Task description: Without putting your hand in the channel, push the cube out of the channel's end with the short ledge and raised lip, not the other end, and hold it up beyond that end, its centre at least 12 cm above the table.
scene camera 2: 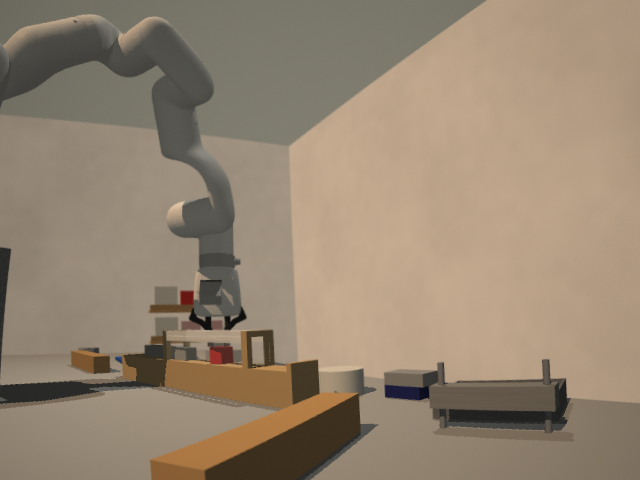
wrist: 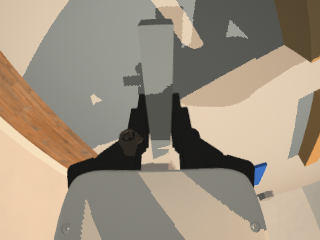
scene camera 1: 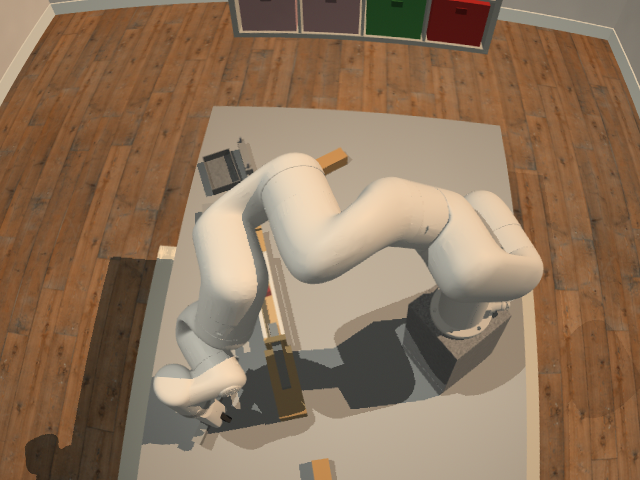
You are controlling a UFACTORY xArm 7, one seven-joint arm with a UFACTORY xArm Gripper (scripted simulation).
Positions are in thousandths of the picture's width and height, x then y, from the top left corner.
Labels:
A dark tray shows in scene camera 2 (759, 866) and in scene camera 1 (343, 345); in the wrist view it is out of frame.

